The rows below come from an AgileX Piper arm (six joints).
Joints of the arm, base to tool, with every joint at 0 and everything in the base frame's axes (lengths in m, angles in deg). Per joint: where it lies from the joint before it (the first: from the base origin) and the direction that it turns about. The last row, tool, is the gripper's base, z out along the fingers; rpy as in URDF.
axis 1: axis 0 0 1 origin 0.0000 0.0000 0.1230
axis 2: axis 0 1 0 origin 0.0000 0.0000 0.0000
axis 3: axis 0 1 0 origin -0.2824 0.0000 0.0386
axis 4: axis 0.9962 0 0.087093 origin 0.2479 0.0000 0.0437
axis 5: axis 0 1 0 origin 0.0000 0.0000 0.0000
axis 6: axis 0.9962 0 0.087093 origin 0.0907 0.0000 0.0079
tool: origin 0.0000 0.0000 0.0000 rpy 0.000 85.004 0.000
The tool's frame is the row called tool.
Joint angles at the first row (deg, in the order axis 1, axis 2, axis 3, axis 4, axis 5, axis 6):
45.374, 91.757, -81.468, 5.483, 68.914, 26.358
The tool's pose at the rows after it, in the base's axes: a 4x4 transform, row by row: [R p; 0 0 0 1], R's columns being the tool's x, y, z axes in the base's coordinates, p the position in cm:
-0.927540, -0.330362, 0.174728, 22.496; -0.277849, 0.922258, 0.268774, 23.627; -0.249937, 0.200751, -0.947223, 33.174; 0, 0, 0, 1
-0.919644, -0.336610, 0.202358, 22.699; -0.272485, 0.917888, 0.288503, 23.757; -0.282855, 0.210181, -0.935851, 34.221; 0, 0, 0, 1
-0.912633, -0.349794, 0.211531, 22.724; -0.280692, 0.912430, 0.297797, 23.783; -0.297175, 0.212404, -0.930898, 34.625; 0, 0, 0, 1
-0.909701, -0.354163, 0.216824, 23.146; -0.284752, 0.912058, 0.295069, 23.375; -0.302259, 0.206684, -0.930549, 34.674; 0, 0, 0, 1
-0.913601, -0.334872, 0.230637, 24.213; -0.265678, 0.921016, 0.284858, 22.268; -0.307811, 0.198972, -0.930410, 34.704; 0, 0, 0, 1
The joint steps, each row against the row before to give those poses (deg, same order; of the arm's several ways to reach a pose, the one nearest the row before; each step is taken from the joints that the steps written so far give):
0.000, -0.197, -3.224, -1.546, 0.916, 0.053
-0.001, 0.000, -2.154, -0.358, 0.118, -0.001
0.001, -0.098, -0.705, 0.000, 0.001, -0.694
-1.036, 0.000, -0.104, 0.051, 0.058, -1.308
-2.678, 0.000, -0.066, 0.000, 0.044, -1.473

